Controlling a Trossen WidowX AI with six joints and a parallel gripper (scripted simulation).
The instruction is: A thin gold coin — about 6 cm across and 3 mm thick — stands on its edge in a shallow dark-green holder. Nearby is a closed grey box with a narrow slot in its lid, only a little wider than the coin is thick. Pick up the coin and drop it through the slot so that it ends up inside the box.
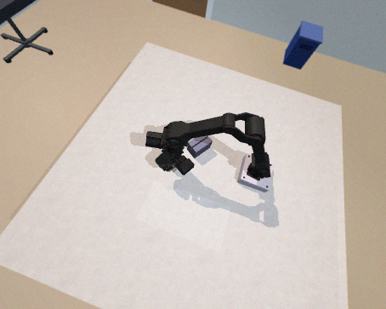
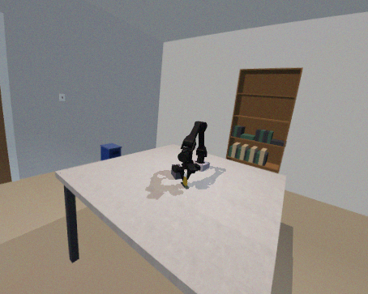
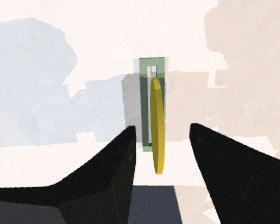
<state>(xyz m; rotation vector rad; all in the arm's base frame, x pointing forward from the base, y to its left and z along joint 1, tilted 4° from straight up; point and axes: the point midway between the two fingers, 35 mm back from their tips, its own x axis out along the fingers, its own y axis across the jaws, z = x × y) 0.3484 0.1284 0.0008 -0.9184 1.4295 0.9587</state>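
Now: the gold coin 10 mm below my gripper tip.
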